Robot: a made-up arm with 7 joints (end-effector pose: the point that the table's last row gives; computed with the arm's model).
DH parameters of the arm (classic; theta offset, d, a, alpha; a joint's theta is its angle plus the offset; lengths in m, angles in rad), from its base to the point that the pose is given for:
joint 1: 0 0.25 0 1.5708
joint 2: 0 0.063 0 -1.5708
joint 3: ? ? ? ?
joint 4: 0 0.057 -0.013 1.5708
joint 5: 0 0.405 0 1.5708
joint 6: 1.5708 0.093 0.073 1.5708
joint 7: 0 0.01 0 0
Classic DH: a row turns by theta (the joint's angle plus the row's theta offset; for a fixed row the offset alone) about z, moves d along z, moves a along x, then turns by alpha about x.
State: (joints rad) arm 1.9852 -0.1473 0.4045 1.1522 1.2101 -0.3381 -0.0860
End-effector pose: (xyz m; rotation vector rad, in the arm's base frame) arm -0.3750 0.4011 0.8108 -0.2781 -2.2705 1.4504
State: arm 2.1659 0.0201 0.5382 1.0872 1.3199 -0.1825 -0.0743
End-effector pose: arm -0.4044 0.1791 0.9232 0.1654 -2.1809 1.4141
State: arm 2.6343 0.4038 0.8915 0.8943 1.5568 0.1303 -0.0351
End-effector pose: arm -0.0897 -0.3193 1.0386 1.2543 -1.7368 1.6105
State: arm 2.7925 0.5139 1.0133 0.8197 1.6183 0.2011 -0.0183
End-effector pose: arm 0.1017 -0.3915 1.0231 1.6135 -1.5465 1.7045
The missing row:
joint 3: 0 0.518 0.027 -1.5708
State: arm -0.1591 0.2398 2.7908 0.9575 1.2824 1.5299 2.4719
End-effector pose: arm -0.4977 0.1926 0.8565 1.5495 -0.7831 -2.5358
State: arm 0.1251 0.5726 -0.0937 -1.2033 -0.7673 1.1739 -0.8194
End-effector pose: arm -0.6580 -0.0714 0.4920 -0.9534 -1.3948 1.4485
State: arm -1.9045 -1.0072 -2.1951 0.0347 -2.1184 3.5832 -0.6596
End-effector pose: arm -0.3133 -0.7186 0.6158 -1.7707 -1.2691 0.4589
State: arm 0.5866 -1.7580 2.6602 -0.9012 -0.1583 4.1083 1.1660
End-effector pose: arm 0.6595 0.2780 -0.1160 -0.7849 -1.0693 2.0365
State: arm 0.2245 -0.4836 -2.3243 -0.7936 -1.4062 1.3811 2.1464
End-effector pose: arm 0.5882 0.2614 0.7493 0.0170 1.2667 1.8172
